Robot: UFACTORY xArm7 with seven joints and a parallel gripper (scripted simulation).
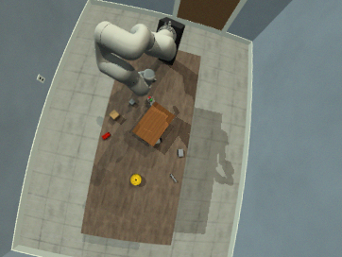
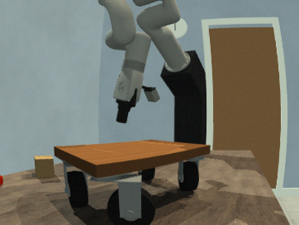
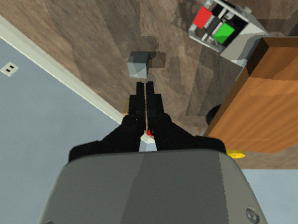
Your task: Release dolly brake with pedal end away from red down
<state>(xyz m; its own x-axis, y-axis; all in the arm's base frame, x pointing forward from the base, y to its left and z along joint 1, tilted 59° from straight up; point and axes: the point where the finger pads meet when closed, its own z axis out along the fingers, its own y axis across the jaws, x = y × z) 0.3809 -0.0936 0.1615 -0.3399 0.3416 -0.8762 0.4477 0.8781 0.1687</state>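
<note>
My gripper is now 11 cm above the brake pedal, 7 cm to the right of it and 1 cm short of it. From my hand the other things lie so: grey cube: 17 cm below, 8 cm to the right, 4 cm ahead; red block: 36 cm ahead, 25 cm to the right, 18 cm below; tan cube: 20 cm to the right, 18 cm ahead, 16 cm below.
</note>
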